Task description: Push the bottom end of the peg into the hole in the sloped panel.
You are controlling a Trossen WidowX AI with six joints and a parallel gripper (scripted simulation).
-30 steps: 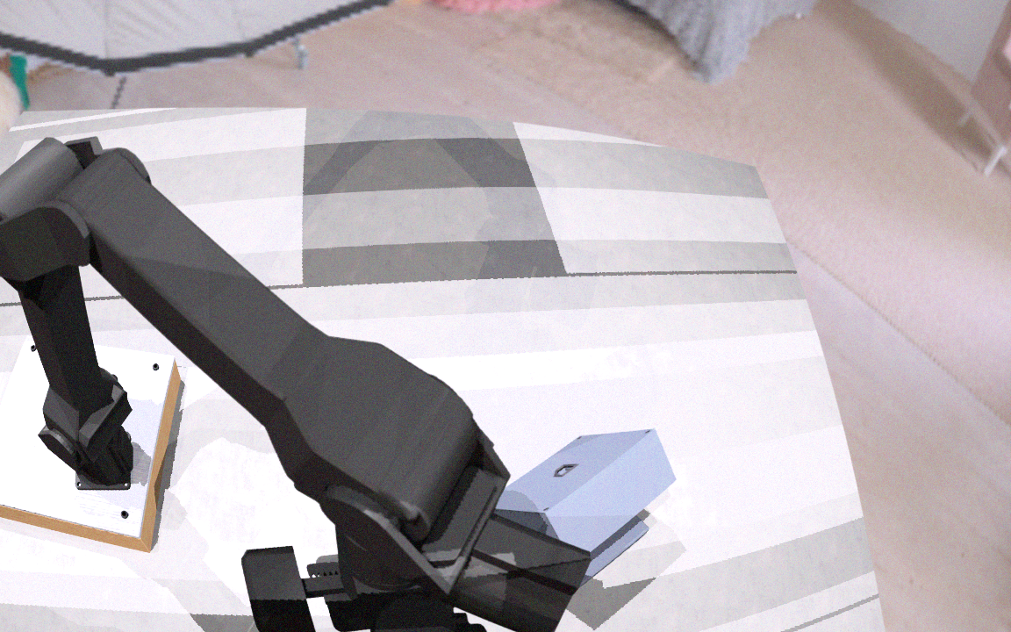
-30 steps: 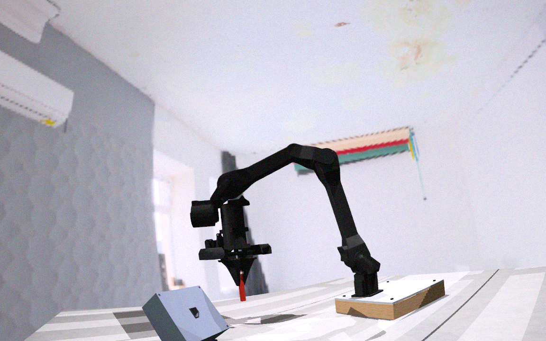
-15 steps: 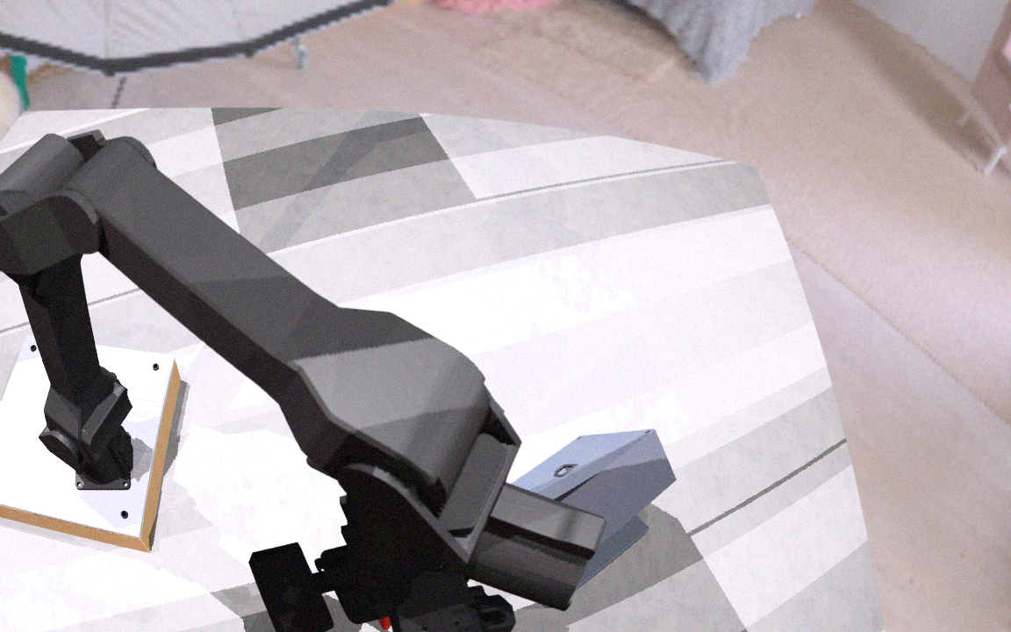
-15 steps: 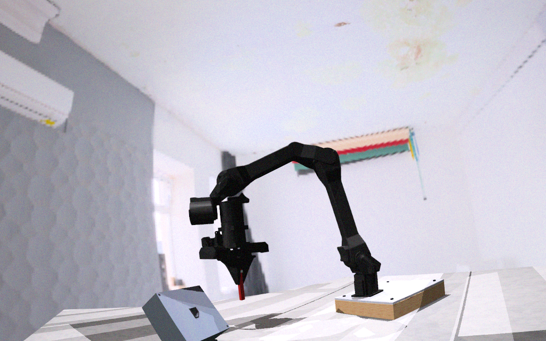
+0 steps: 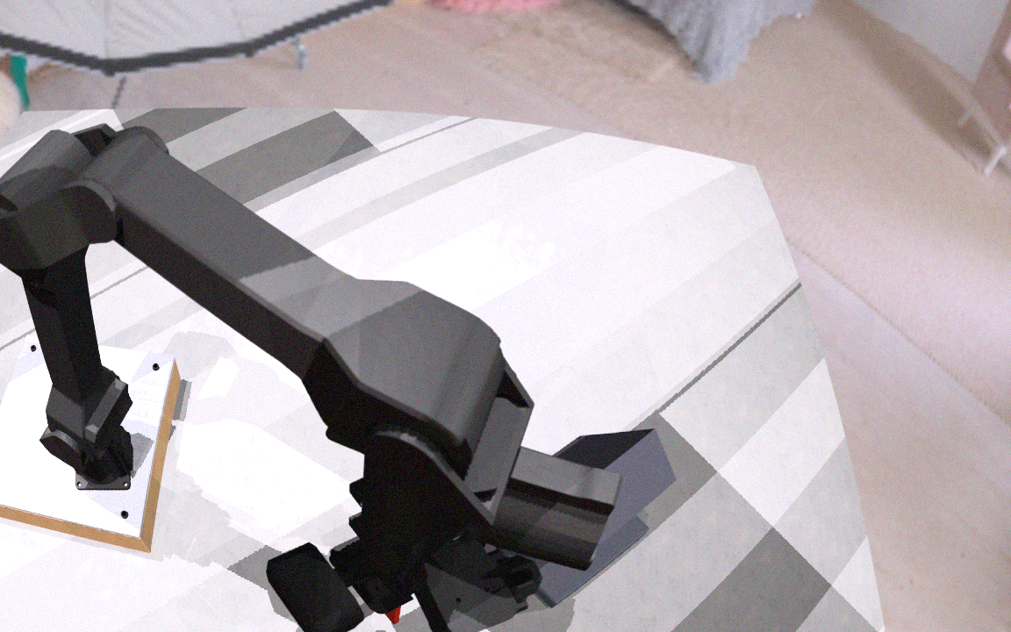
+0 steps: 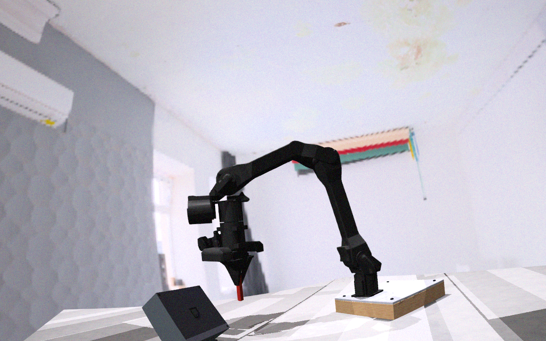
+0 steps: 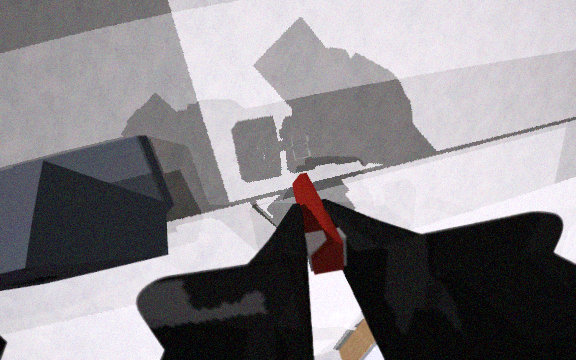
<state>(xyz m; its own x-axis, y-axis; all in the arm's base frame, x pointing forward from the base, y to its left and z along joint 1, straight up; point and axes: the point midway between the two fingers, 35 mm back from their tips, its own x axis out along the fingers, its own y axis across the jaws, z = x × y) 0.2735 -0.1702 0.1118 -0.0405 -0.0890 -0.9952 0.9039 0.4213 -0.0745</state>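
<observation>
Now: gripper tip 180 mm short of the grey-blue sloped panel, 90 mm to the right of it and 40 mm above it. Also, from my gripper tip: red peg 20 mm above.
</observation>
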